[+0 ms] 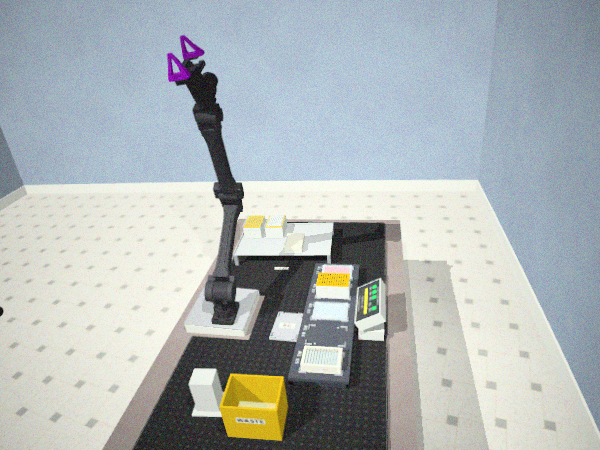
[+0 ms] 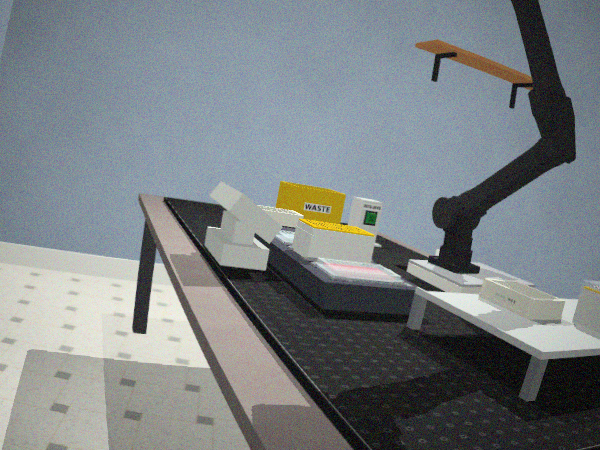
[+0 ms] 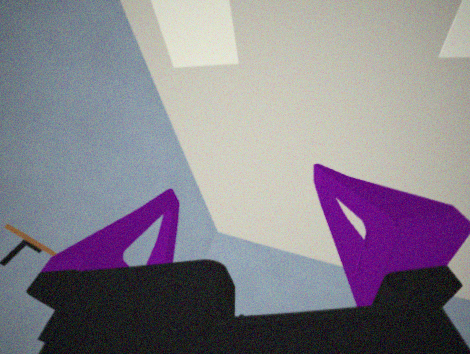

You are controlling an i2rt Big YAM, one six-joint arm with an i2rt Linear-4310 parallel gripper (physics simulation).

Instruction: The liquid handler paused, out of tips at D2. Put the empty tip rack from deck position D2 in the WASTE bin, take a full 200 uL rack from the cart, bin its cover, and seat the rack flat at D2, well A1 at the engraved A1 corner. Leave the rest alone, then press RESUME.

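Frame: origin at the arm's base, x ahead, y left, z up, level; centimetres.
Seen in the pictures: gripper, between the fingertips: [image 1: 175,44] [image 3: 241,184]; arm's base, origin of its link: [image 1: 226,314] [image 2: 453,267].
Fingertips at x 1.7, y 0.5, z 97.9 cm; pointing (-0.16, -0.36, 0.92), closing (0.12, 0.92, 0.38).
Note:
Pixels of each thing's top centre, then the offset from my fingertips to it. "pt": a spot on its surface instead.
- yellow WASTE bin, centre of its top: [image 2: 312,187] [image 1: 252,391] dx +18.9, dy -44.9, dz -87.4 cm
- cream rack, centre of its top: [image 2: 275,209] [image 1: 321,356] dx +37.1, dy -25.9, dz -93.0 cm
- white cart, centre of its top: [image 2: 567,316] [image 1: 285,237] dx +15.6, dy +50.8, dz -94.3 cm
- paler-topped rack, centre of its top: [image 1: 275,219] dx +10.4, dy +57.7, dz -87.8 cm
- green RESUME button, a spot on its surface: [image 2: 370,218] pt dx +3.0, dy -36.0, dz -92.9 cm
- white box, centre of its top: [image 2: 368,199] [image 1: 202,376] dx +2.7, dy -39.8, dz -87.9 cm
- light-blue plate, centre of its top: [image 1: 330,309] dx +39.0, dy -1.2, dz -94.7 cm
- pink plate, centre of its top: [image 2: 359,267] [image 1: 336,270] dx +40.8, dy +23.5, dz -94.7 cm
- screen unit, a spot on its surface: [image 2: 240,225] pt dx +56.0, dy +3.5, dz -93.3 cm
- cream open-topped box, centre of its top: [image 2: 524,289] [image 1: 294,240] dx +20.9, dy +43.9, dz -91.8 cm
My gripper [image 1: 176,46] [image 3: 241,184] is open and empty, raised high above the table. The yellow WASTE bin [image 1: 254,425] [image 2: 310,202] stands at the near end; something pale shows inside. On the dark deck [image 1: 320,379] [image 2: 360,300], a cream rack [image 1: 321,359] sits at the near end, beside a bare position with corner marks. A yellow-topped rack [image 1: 333,286] [image 2: 334,240] sits farther along. Deck labels are too small to read. The white cart [image 1: 315,232] [image 2: 505,325] bears a yellow-topped rack [image 1: 254,226] and a paler-topped rack [image 1: 275,226]. The green RESUME button [image 2: 370,218] is on a white box [image 1: 205,390].
A light-blue plate [image 1: 330,311] and a pink plate [image 1: 337,270] [image 2: 357,270] sit on the deck. The screen unit [image 1: 370,302] [image 2: 240,225] stands beside it. A cream open-topped box [image 1: 294,243] [image 2: 520,300] is on the cart. A wooden shelf [image 2: 480,62] is on the wall.

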